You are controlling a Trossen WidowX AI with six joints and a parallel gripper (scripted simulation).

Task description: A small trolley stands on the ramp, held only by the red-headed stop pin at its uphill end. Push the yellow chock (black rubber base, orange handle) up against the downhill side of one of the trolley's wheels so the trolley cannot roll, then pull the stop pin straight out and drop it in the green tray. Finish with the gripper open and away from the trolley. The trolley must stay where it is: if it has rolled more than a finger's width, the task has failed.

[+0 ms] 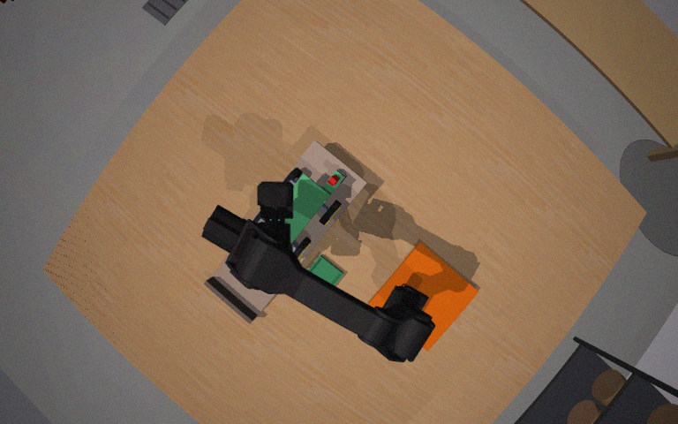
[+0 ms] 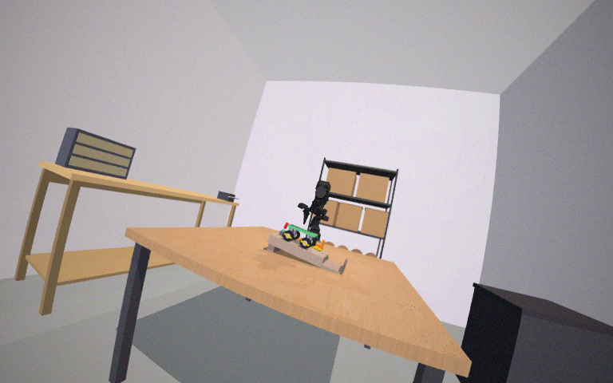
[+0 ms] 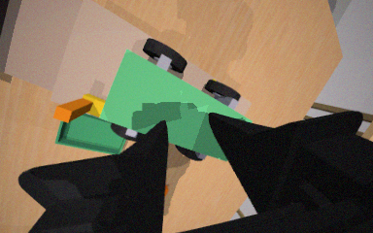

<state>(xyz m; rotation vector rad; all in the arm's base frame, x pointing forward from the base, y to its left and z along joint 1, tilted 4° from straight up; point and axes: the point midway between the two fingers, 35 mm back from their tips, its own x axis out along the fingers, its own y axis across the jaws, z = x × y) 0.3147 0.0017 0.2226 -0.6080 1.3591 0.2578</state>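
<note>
Right now my gripper tip is 140 mm to the left of the red-headed stop pin, 50 mm above it and 30 mm past it. The rest, counted from my gripper tip: yellow chock (100 mm below, 80 mm to the left, 50 mm behind); then beige ramp (140 mm below, 20 mm to the right, 10 mm behind); then green-topped trolley (70 mm below, 20 mm to the right, 10 mm behind).
</note>
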